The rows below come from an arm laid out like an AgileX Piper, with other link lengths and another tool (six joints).
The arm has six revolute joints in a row. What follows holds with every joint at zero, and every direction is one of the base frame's.
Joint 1 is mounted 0.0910 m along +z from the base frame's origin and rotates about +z.
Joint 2 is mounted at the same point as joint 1 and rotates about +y.
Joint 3 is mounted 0.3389 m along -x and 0.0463 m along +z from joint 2 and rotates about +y.
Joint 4 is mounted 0.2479 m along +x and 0.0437 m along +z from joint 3 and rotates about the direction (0.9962, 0, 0.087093).
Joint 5 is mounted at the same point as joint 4 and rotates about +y.
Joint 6 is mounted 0.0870 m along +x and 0.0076 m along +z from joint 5 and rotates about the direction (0.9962, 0, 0.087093).
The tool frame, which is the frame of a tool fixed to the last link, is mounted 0.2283 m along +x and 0.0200 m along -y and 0.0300 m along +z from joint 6; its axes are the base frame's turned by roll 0.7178, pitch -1.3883 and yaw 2.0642 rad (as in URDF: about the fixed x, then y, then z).
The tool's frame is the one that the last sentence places.
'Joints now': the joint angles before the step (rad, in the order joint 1, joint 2, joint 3, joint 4, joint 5, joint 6). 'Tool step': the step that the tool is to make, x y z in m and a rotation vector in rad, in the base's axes. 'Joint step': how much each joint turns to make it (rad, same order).
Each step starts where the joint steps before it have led.
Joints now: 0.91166, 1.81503, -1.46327, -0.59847, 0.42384, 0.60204
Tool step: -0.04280, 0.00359, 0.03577, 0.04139, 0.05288, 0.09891
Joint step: -0.00264, -0.10604, -0.01038, 0.35574, 0.06052, -0.34491
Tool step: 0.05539, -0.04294, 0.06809, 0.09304, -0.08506, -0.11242
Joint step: -0.11552, -0.02822, -0.09657, 0.00157, -0.00179, -0.00504
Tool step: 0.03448, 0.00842, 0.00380, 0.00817, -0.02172, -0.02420
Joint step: -0.02901, 0.08960, -0.11384, 0.00058, 0.00183, -0.01138
